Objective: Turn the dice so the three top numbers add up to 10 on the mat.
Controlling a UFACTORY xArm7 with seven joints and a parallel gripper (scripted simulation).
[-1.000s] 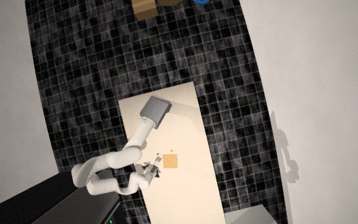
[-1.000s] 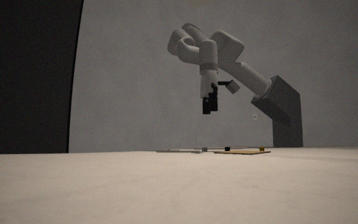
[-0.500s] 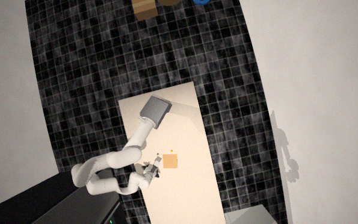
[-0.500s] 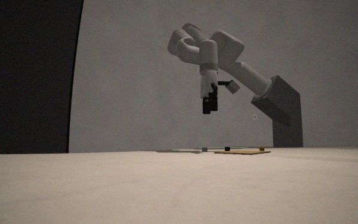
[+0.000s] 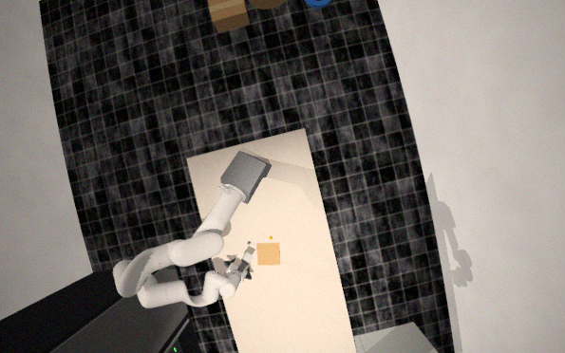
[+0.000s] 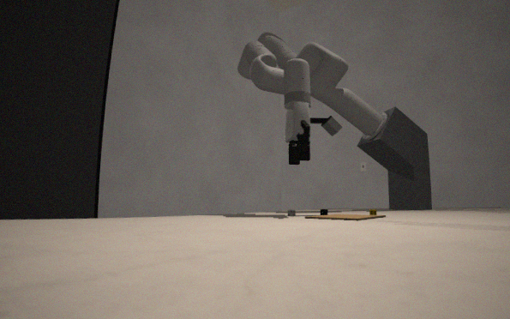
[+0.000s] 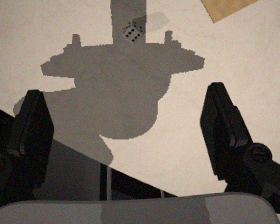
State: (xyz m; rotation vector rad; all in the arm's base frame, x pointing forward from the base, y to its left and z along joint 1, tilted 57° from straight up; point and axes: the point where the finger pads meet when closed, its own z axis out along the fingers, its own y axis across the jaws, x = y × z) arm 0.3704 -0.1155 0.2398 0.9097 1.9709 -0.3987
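The pale die is 15 cm below my hand, 2 cm to the right of it and 2 cm ahead of it. Round my hand: tan mat 15 cm below, 12 cm to the left, 7 cm ahead; then yellow die 19 cm to the left, 15 cm below, 1 cm behind; then black die 15 cm below, 6 cm to the left, 5 cm behind.
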